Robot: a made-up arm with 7 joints. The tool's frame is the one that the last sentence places.
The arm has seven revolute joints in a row. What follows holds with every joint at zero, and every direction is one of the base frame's. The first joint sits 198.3 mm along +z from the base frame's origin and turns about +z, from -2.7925 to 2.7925 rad. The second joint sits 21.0 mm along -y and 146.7 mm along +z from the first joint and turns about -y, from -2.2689 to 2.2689 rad. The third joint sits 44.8 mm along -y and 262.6 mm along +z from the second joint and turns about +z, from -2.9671 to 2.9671 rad. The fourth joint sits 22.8 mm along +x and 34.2 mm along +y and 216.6 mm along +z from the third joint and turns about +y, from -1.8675 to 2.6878 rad. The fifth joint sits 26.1 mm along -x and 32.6 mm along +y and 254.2 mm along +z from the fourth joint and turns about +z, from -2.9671 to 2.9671 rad. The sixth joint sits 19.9 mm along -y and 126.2 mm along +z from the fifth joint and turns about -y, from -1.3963 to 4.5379 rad. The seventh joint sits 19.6 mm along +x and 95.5 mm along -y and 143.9 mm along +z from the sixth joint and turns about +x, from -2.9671 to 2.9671 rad. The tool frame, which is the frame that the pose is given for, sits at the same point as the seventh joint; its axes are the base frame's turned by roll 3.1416, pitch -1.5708 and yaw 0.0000 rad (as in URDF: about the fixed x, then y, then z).
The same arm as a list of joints. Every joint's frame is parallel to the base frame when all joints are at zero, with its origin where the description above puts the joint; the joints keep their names.
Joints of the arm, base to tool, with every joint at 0 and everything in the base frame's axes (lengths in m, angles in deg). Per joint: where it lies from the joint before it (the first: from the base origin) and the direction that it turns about. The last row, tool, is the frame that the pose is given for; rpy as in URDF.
joint 1: axis 0 0 1 offset 0 0 0.1983
joint 2: axis 0 -1 0 offset 0 -0.021 0.1467
joint 3: axis 0 0 1 offset 0 -0.0448 0.2626
joint 4: axis 0 1 0 offset 0.0228 0.0342 0.2166
joint 5: axis 0 0 1 offset -0.0261 0.0326 0.2542
joint 6: axis 0 -1 0 offset 0 -0.0199 0.1262
joint 7: axis 1 0 0 offset 0.0196 -0.0955 0.1439
tool: offset 0 0 0 rpy -180 -90 0
Joint limits (deg, base to tool): -160..160 -130..130 -170..170 -107..154 -170..170 -80..260 -170..170

